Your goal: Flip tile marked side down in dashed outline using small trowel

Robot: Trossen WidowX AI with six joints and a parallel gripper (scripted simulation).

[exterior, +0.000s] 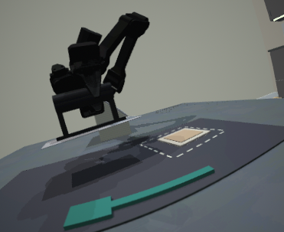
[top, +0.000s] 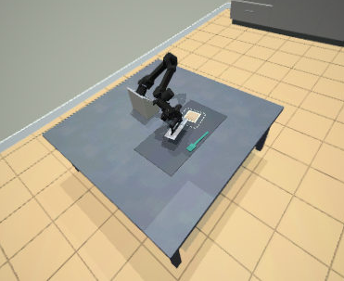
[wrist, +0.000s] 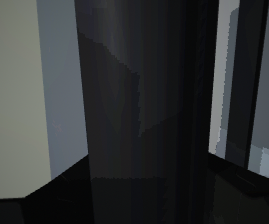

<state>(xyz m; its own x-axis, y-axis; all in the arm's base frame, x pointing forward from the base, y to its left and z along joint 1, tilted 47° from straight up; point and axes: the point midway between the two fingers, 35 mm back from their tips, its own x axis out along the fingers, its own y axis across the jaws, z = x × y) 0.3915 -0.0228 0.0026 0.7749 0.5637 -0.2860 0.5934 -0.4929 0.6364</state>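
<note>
My gripper tip is now 3 cm past the black handled tool and 1 cm above it. The rest, counted from my gripper tip: dark mat: 2 cm behind, 3 cm to the left, 16 cm below; then teal trowel: 12 cm ahead, 1 cm to the left, 13 cm below; then white tile: 7 cm behind, 19 cm to the left, 13 cm below.
</note>
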